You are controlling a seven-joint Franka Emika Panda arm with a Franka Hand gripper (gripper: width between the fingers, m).
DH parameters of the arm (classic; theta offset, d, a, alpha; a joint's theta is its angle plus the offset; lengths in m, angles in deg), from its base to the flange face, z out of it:
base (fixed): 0 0 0 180
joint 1: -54.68 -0.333 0 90
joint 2: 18.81 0 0 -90
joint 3: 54.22 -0.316 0.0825 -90
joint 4: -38 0 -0.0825 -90
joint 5: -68.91 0.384 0 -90
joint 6: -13.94 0 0.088 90
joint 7: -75.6 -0.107 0 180
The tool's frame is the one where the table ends.
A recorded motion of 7 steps. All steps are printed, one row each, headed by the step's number.
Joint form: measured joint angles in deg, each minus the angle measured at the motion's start. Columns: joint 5, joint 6, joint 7, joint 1, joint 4, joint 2, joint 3.
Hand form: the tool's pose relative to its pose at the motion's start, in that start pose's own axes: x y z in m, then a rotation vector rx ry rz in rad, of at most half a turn. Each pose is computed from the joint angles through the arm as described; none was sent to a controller.
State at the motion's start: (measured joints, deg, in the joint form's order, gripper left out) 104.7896 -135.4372 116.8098 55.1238 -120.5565 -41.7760 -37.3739
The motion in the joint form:
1: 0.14 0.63 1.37 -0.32 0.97 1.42 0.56
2: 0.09 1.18 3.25 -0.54 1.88 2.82 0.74
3: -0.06 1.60 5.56 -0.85 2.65 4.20 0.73
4: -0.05 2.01 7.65 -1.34 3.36 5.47 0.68
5: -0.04 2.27 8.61 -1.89 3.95 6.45 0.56
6: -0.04 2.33 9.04 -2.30 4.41 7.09 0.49
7: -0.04 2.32 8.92 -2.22 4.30 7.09 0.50
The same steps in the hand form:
1: 0.0030 0.0034 0.0038 0.0044 -0.0137 -0.0149
2: 0.0061 0.0051 0.0083 0.0063 -0.0294 -0.0461
3: 0.0086 0.0053 0.0140 0.0079 -0.0476 -0.0903
4: 0.0109 0.0040 0.0199 0.0124 -0.0650 -0.1319
5: 0.0134 0.0013 0.0250 0.0162 -0.0785 -0.1569
6: 0.0157 -0.0007 0.0280 0.0172 -0.0850 -0.1710
7: 0.0148 -0.0001 0.0283 0.0169 -0.0862 -0.1669

